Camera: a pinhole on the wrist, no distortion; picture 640 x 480 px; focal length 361.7 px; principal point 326.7 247.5 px. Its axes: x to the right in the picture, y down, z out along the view. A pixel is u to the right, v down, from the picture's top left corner.
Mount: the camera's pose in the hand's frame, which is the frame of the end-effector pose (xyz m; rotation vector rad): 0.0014 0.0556 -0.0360 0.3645 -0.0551 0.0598
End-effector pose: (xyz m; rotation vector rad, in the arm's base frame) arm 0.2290 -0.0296 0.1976 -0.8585 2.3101 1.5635
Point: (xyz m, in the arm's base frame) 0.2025 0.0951 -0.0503
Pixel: 451 125
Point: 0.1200 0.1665 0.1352
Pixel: 431 399
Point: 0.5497 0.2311 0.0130
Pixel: 101 97
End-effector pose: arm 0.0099 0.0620 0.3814 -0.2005 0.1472 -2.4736
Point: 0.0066 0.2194 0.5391
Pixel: 214 68
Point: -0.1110 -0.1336 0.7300
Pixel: 615 340
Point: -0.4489 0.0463 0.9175
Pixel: 601 101
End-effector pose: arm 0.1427 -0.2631 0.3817 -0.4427 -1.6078 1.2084
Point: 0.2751 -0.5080 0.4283
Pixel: outside the picture
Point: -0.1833 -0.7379 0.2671
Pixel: 156 345
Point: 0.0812 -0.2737 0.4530
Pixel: 476 56
